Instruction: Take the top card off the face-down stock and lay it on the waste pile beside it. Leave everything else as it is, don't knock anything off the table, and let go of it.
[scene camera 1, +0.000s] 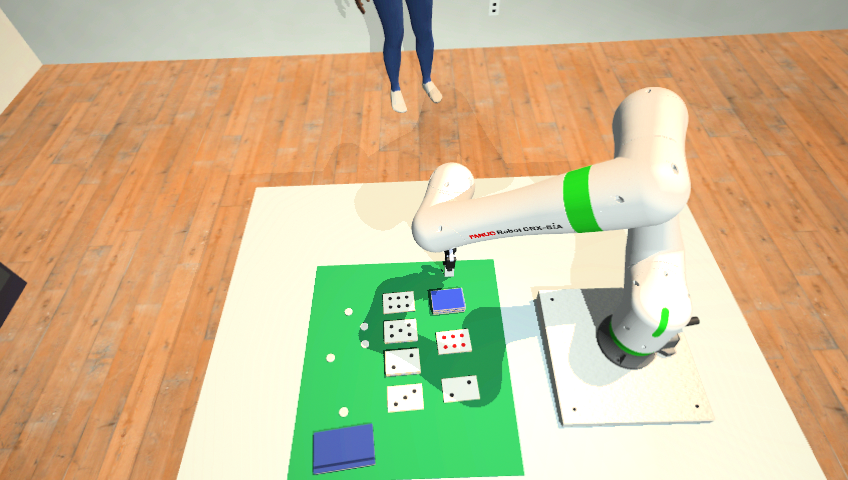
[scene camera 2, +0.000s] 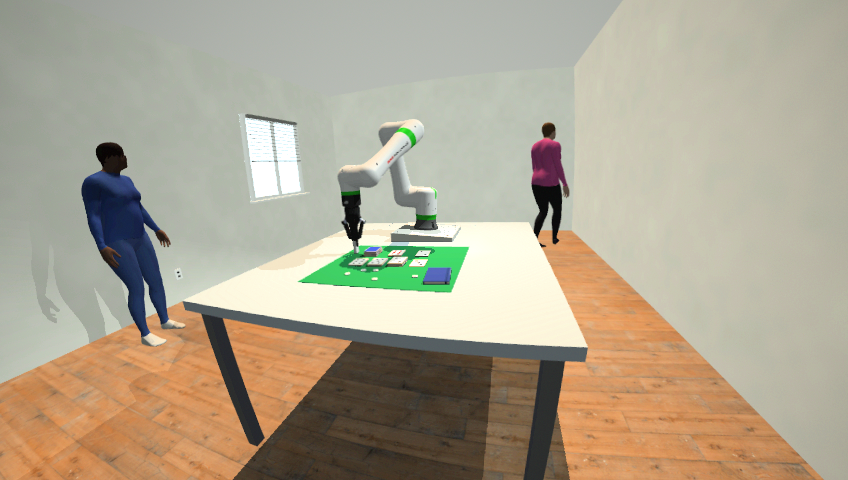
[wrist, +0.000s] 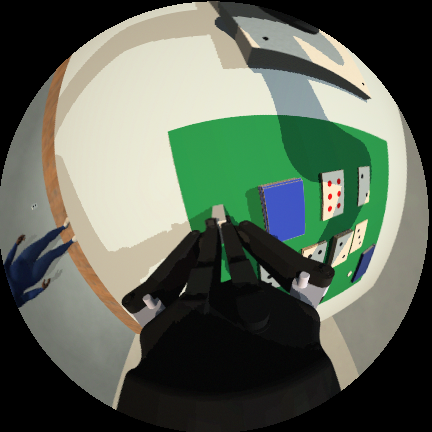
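Seen in the pictures: gripper, fingertip midpoint: (scene camera 1: 449, 274) (scene camera 2: 356, 252) (wrist: 219, 212); arm's base at its link origin: (scene camera 1: 626, 341) (scene camera 2: 425, 227).
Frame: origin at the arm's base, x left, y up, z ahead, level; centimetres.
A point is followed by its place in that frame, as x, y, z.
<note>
The face-down stock (scene camera 1: 447, 300) @[-21.1, -0.8, 42.8] (scene camera 2: 373, 251) @[-20.2, -1.1, 46.4] (wrist: 284, 209) @[-21.9, -0.8, 41.9] is a small stack with a blue top card, near the back right of the green mat. Beside it a face-up card with six red dots (scene camera 1: 453, 341) @[-9.4, -2.7, 43.6] (scene camera 2: 396, 253) @[-9.3, -2.6, 45.2] (wrist: 333, 195) @[-9.7, -2.6, 43.6] lies on the mat, in the place of the waste pile. My gripper (scene camera 1: 449, 273) @[-31.2, -3.3, 40.2] (scene camera 2: 356, 250) @[-31.2, -3.3, 40.2] (wrist: 219, 212) @[-31.2, -3.3, 40.2] is shut with nothing between its fingers. Its tips are low over the mat's back edge, behind the stock in scene camera 1 and left of it in the wrist view, apart from it. Their exact height is hard to tell.
The green mat (scene camera 1: 357, 282) @[-33.6, -3.3, 67.5] (scene camera 2: 458, 255) @[19.9, -3.2, 48.6] (wrist: 225, 135) @[-26.6, -3.2, 29.7] bears a column of four face-up cards or piles, a card with two black dots (scene camera 1: 460, 388) @[3.3, -2.9, 44.5], several pale round chips and a blue box-like item (scene camera 1: 343, 447) @[12.3, -2.1, 74.5] (scene camera 2: 437, 275) @[12.3, -2.0, 76.1]. The robot base plate (scene camera 1: 630, 410) @[16.4, -1.1, 6.1] stands to the right.
</note>
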